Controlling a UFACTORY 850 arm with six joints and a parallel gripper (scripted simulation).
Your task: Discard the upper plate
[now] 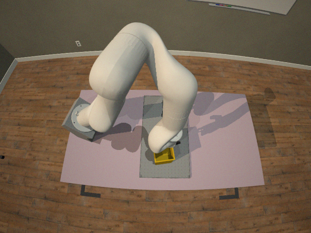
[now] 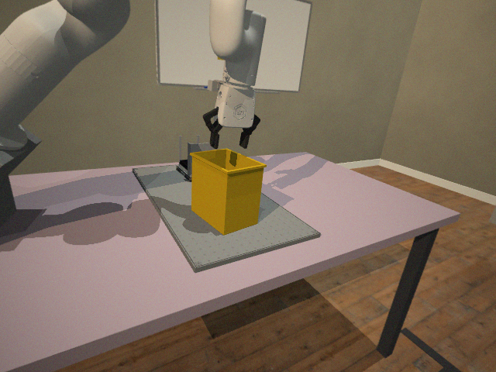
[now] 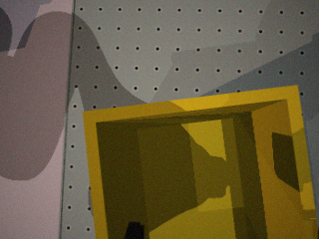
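Now: the black 96-well plate 360 mm to the left of my hand, 180 mm below it and 10 mm behind it. Round my hand: yellow plastics bin W1: 130 mm below, 10 mm to the right, 10 mm behind; light plate: 360 mm to the left, 190 mm below, 10 mm behind.
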